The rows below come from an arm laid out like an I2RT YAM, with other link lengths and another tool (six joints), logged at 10 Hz.
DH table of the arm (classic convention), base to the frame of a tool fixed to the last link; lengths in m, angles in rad. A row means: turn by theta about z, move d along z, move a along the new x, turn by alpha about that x. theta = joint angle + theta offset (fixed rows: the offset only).
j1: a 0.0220; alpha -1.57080; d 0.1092; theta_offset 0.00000
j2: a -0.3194; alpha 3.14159; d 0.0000; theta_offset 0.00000
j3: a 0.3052; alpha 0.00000; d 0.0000; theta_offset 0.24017
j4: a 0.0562; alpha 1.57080; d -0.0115; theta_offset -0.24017
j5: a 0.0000; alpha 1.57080; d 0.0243; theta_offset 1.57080
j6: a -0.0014; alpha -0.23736; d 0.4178; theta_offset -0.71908
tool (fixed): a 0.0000; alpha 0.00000; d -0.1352; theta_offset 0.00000
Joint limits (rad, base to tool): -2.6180..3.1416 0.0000..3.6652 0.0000..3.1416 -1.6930..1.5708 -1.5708..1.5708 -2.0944..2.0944
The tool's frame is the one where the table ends.
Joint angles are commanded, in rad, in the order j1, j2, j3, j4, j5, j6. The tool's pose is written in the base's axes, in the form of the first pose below.
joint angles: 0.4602 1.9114 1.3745 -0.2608 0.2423 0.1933
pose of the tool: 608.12 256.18 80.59 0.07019 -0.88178 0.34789 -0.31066
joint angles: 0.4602 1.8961 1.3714 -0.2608 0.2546 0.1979
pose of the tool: 608.75 252.50 89.22 0.07125 -0.87741 0.35272 -0.31728
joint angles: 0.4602 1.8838 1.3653 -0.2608 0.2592 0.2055
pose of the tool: 607.74 250.33 94.07 0.07340 -0.87470 0.35704 -0.31944
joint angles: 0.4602 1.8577 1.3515 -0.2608 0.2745 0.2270
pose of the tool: 605.77 243.93 104.14 0.07699 -0.86734 0.36946 -0.32447
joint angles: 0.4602 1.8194 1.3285 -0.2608 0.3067 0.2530
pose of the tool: 602.42 231.48 117.57 0.07729 -0.85578 0.38712 -0.33438
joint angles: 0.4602 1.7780 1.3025 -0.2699 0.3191 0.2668
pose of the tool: 594.30 223.21 127.53 0.07846 -0.85053 0.39542 -0.33777
